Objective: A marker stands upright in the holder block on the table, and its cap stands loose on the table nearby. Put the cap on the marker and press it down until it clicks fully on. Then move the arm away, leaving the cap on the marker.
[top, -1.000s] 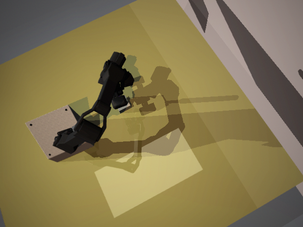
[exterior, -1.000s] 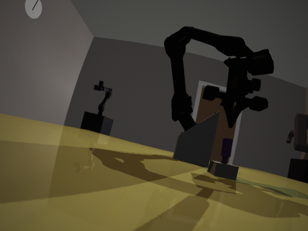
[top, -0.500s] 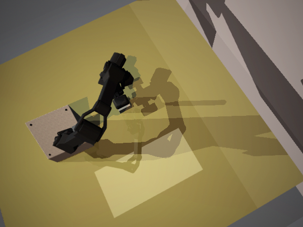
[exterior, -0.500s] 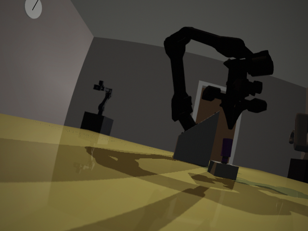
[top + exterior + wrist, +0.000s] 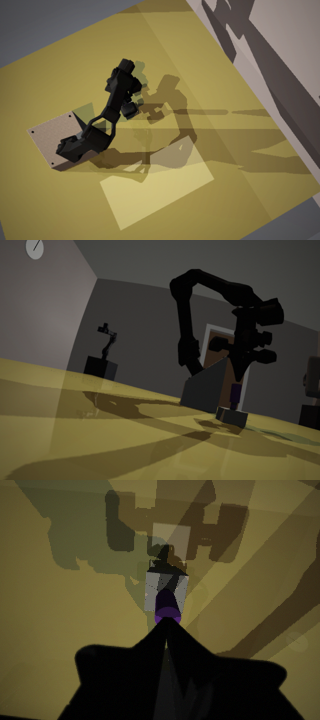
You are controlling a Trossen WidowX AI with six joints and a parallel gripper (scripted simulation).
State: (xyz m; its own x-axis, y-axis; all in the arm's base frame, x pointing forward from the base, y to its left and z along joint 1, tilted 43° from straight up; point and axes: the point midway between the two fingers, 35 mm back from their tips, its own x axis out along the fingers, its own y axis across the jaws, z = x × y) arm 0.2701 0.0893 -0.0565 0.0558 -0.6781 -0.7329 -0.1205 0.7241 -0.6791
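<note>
My gripper tip is 3 cm above the purple cap. From my gripper tip the other things lie so: grey holder block (9 cm below); dark marker (4 cm below).
</note>
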